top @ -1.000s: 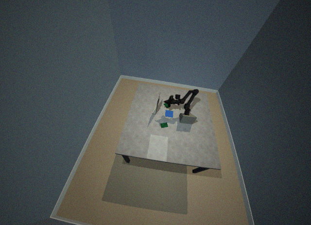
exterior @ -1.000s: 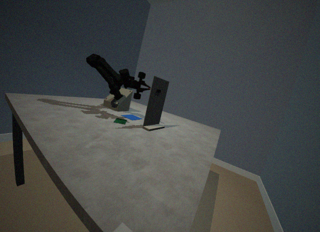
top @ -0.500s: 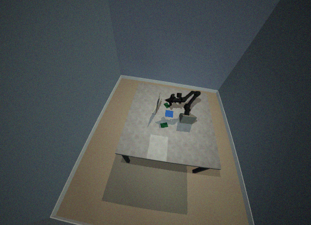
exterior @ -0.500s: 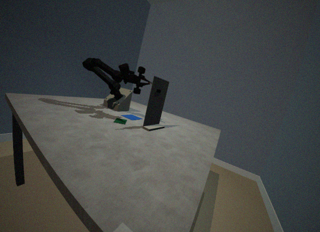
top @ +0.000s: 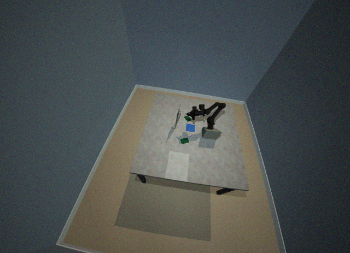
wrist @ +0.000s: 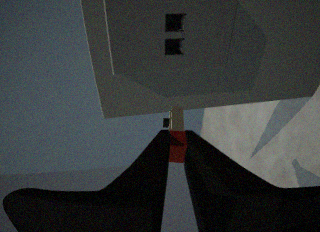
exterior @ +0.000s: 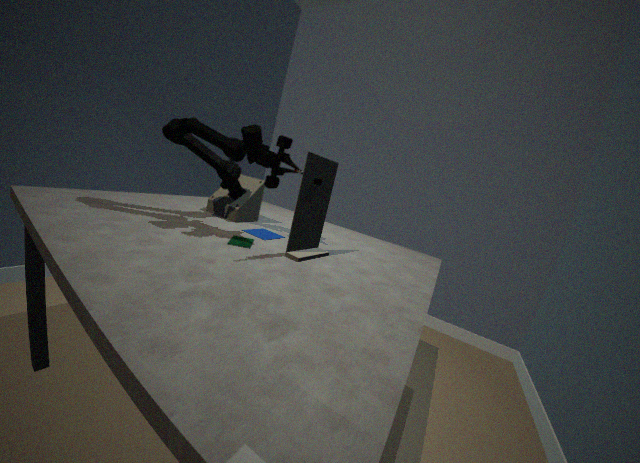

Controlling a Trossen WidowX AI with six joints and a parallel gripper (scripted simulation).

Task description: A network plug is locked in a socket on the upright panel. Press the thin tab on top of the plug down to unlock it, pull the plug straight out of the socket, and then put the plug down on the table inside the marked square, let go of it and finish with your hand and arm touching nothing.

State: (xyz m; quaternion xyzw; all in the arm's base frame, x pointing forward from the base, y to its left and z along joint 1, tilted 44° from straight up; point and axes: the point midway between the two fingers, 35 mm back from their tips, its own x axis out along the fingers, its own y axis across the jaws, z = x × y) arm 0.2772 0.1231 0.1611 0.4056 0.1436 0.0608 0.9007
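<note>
The blue marked square is 100 mm behind my gripper tip, 10 mm to the right of it and 260 mm below it. From my gripper tip the other things lie so: upright panel: 110 mm ahead, 10 mm to the right, 110 mm below.
</note>
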